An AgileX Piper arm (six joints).
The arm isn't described. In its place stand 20 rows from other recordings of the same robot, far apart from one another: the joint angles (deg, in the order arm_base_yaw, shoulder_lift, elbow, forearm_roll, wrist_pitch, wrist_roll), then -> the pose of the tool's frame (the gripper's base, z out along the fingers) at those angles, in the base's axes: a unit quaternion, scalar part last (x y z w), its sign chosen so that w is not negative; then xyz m.
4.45, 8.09, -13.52, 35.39, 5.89, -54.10 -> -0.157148, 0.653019, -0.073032, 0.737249, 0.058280, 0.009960, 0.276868
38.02, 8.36, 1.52, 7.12, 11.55, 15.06 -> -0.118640, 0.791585, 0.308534, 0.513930, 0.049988, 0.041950, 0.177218
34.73, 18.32, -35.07, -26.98, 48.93, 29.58 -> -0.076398, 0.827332, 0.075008, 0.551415, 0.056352, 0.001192, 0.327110
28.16, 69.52, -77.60, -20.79, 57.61, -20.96 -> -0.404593, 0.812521, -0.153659, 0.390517, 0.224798, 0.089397, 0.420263
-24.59, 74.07, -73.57, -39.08, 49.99, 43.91 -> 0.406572, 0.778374, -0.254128, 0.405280, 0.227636, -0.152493, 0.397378
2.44, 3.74, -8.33, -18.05, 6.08, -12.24 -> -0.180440, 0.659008, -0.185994, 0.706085, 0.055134, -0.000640, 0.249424
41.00, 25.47, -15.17, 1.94, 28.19, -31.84 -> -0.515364, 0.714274, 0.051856, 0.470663, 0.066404, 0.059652, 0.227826
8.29, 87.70, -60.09, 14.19, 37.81, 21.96 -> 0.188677, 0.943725, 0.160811, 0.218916, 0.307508, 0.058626, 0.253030
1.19, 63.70, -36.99, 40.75, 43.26, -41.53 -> -0.150948, 0.923631, 0.200180, 0.289911, 0.193789, 0.044742, 0.252524
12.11, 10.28, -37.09, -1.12, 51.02, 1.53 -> -0.075764, 0.811629, 0.059090, 0.576217, 0.016380, 0.002100, 0.332299
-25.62, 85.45, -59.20, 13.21, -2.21, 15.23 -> 0.372428, 0.724511, 0.010635, 0.579886, 0.309599, -0.149357, 0.307389
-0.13, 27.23, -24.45, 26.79, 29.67, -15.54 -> 0.000023, 0.839029, 0.131774, 0.527889, 0.096887, 0.020083, 0.281096
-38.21, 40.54, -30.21, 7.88, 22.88, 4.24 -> 0.347787, 0.783324, -0.096621, 0.506075, 0.114903, -0.084279, 0.291794
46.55, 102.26, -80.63, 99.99, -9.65, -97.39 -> -0.256399, 0.767653, 0.182284, 0.558338, 0.306251, 0.301441, 0.311833
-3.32, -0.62, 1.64, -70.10, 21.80, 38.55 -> -0.048744, 0.726967, -0.317697, 0.606804, 0.048979, -0.034671, 0.192262
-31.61, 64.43, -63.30, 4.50, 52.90, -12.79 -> 0.164119, 0.921621, -0.097285, 0.337957, 0.191442, -0.111135, 0.364762
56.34, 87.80, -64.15, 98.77, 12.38, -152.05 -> -0.688002, 0.409111, 0.102374, 0.590594, 0.182113, 0.308268, 0.321693
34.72, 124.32, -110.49, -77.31, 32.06, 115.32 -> 0.197270, 0.764047, 0.178663, 0.587704, 0.451658, 0.255645, 0.295352
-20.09, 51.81, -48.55, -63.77, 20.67, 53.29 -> 0.177247, 0.729642, -0.279679, 0.598319, 0.169718, -0.092755, 0.386795
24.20, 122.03, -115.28, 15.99, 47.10, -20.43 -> -0.303147, 0.877754, 0.140037, 0.343568, 0.442854, 0.219159, 0.290284
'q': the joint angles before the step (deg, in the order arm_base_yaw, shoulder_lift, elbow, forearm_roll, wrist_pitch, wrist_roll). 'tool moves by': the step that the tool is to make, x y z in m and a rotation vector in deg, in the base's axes. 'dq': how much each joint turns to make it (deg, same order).
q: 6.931 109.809 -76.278 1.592 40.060 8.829
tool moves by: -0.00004 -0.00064 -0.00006 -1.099 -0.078 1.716
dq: 0.001 0.001 -0.001 -0.622 0.077 -1.521
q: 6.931 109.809 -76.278 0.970 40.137 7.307
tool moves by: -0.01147 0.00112 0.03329 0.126 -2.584 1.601
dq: 0.295 -5.110 -0.001 0.429 2.554 -1.567
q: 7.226 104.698 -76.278 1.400 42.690 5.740
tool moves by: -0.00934 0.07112 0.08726 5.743 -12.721 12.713
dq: 9.604 -5.204 -10.413 5.820 2.281 -5.295
